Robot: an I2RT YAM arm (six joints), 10 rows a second.
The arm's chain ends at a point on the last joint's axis. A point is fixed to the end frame.
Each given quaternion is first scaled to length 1.
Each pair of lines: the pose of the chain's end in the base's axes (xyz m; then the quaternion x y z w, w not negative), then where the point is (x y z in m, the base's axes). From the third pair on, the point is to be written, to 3 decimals.
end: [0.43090 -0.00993 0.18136 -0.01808 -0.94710 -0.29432 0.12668]
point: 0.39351 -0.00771 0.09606
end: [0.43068 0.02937 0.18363 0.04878 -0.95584 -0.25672 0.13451]
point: 0.39588 0.02140 0.09759
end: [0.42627 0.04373 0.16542 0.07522 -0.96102 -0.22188 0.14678]
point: 0.392 0.028 0.080
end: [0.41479 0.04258 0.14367 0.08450 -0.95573 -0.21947 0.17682]
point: 0.376 0.025 0.061
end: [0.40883 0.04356 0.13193 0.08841 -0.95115 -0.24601 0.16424]
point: 0.372 0.031 0.047
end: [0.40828 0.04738 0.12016 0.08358 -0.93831 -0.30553 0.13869]
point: 0.374 0.047 0.034
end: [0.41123 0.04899 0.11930 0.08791 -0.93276 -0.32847 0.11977]
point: 0.380 0.053 0.032
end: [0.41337 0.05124 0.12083 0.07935 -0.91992 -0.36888 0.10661]
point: 0.383 0.064 0.034
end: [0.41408 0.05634 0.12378 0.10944 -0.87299 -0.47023 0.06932]
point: 0.389 0.089 0.040
